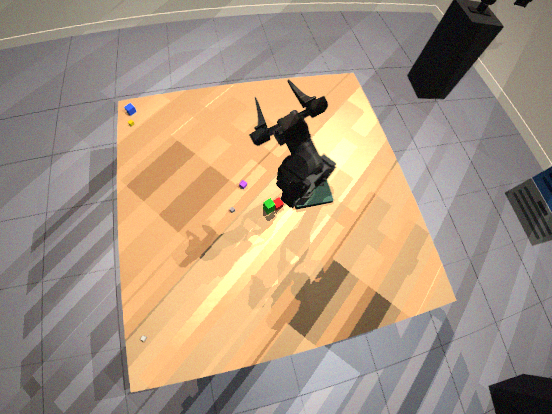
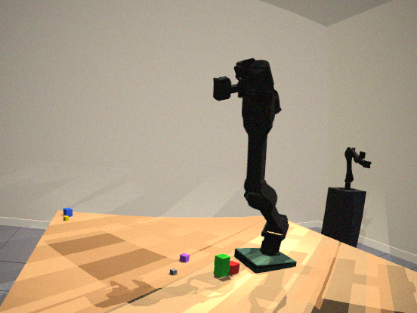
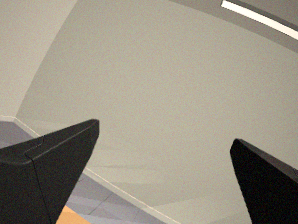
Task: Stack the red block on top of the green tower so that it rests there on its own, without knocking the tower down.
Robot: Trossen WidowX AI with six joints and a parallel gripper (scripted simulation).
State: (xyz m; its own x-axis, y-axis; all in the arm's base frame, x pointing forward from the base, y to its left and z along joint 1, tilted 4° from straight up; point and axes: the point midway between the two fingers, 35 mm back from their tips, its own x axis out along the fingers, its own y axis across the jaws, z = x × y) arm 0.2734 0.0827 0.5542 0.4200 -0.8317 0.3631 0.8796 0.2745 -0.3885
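Right now the green block is 30 mm behind my gripper tip, 50 mm to the left of it and 560 mm below it. From my gripper tip the other things lie so: small grey cube: 120 mm ahead, 40 mm to the left, 600 mm below; then purple cube: 70 mm ahead, 70 mm to the right, 600 mm below; then red block: 70 mm behind, 40 mm to the left, 590 mm below.
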